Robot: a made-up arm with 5 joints.
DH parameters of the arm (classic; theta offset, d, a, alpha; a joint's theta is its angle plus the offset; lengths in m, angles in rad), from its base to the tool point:
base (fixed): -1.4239 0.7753 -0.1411 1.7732
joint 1: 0 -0.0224 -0.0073 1.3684
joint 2: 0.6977 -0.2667 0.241 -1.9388
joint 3: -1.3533 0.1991 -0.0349 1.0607
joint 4: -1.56 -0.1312 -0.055 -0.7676
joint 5: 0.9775 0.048 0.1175 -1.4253
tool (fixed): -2.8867 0.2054 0 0
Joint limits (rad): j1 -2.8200..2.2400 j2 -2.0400..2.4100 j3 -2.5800..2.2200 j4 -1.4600..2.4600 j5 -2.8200..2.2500
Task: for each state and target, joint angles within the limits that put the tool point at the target. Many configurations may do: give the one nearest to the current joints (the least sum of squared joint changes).
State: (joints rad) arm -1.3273 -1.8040 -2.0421 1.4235 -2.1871
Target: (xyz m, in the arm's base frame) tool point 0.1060 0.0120 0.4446
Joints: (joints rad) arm -1.8269 -1.7894 -1.8337 1.7667 -1.8582
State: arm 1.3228 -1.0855 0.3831 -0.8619 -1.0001
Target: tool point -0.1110 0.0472 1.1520
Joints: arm 0.9790 -0.5299 -0.1612 -0.6164 -0.7712
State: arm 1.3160 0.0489 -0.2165 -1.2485 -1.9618
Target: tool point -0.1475 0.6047 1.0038
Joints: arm 1.5000 -0.1290 -0.1363 -1.3470 -1.9989
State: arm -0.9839 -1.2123 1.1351 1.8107 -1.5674
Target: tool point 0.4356 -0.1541 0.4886
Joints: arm -1.5053 -1.6511 0.9062 1.4826 -1.8353
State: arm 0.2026 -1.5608 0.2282 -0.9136 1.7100
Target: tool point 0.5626 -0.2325 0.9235
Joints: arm -0.5710 -2.0400 0.7076 -0.6923 0.8502
